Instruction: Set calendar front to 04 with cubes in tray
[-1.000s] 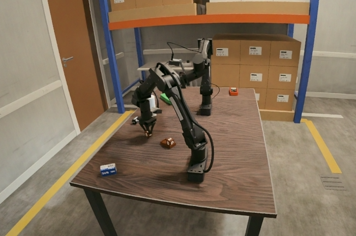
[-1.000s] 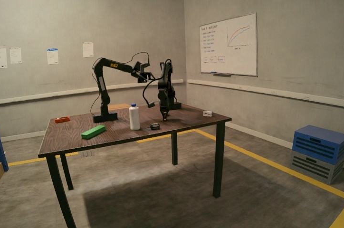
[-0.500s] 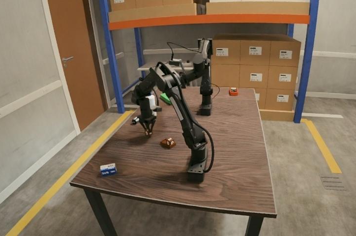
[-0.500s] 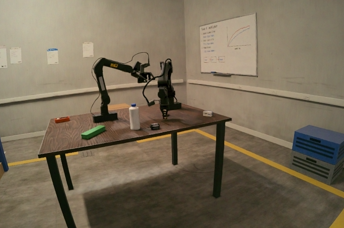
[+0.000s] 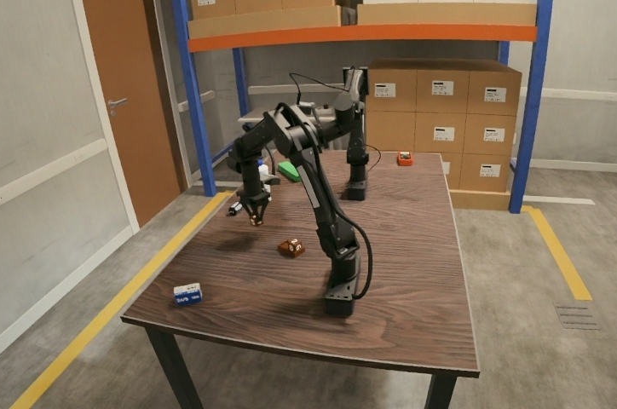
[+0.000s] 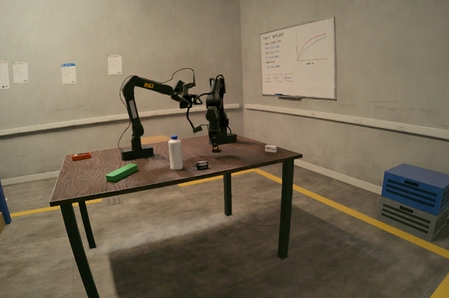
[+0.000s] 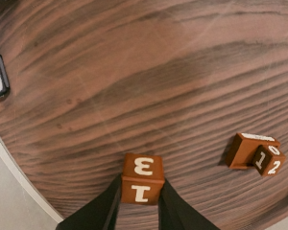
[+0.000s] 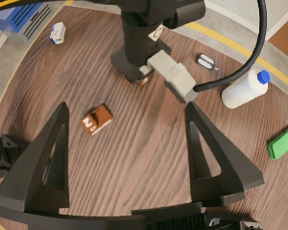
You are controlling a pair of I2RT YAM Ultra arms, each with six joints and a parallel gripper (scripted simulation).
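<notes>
Right now the brown calendar tray is 130 mm behind my left hand, 80 mm to the left of it and 60 mm below it. Round my left hand: black item (140 mm ahead, 170 mm to the right, 60 mm below).
</notes>
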